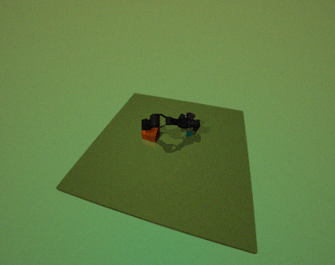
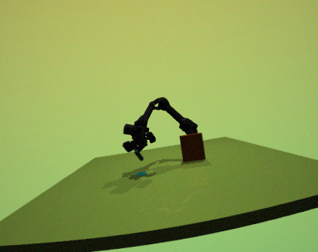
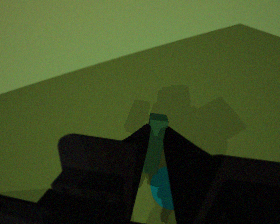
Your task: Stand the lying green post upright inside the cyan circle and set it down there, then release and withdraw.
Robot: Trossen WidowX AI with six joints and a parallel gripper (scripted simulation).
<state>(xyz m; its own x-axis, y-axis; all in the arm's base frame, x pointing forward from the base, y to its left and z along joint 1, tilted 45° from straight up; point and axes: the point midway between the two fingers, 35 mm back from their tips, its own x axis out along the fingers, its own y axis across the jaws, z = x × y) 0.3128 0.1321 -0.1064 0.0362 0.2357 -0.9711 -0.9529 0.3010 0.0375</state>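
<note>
Right now the cyan circle is 12 cm below my gripper tip and 3 cm to the right of it. From my gripper tip the other things lie so: green post (2 cm below, 1 cm to the right, 1 cm behind).
</note>
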